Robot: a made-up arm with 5 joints.
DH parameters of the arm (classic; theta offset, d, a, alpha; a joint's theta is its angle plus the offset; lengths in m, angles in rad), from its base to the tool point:
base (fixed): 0 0 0.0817 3.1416
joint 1: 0 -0.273 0.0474 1.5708
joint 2: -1.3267 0 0.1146 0
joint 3: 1.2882 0 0.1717 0
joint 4: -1.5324 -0.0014 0 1.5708
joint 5: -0.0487 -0.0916 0 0
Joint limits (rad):
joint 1: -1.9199..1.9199
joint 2: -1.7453..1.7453
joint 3: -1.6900..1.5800
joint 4: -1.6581..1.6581
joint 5: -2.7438..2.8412
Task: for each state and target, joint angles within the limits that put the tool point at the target. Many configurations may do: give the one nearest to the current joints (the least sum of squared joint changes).
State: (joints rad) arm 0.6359 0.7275 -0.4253 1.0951 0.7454
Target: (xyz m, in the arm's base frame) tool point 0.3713 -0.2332 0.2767
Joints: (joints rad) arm 0.6742 0.6947 -0.6849 0.8423 0.7454
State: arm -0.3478 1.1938 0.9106 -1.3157 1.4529
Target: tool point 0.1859 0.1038 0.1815
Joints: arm -0.7930 0.3401 1.5773 -1.6581 1.4529
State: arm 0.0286 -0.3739 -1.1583 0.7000 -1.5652
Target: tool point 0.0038 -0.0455 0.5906
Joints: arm -0.5131 -0.8343 -1.3534 0.9601 -1.5652
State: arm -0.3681 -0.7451 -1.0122 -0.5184 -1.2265
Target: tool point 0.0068 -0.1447 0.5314
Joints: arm -1.0845 -0.7036 -1.2353 -1.2244 -1.2265
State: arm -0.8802 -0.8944 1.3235 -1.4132 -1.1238
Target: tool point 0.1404 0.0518 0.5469
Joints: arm -0.7410 -1.0494 0.4258 -1.1888 -1.1238
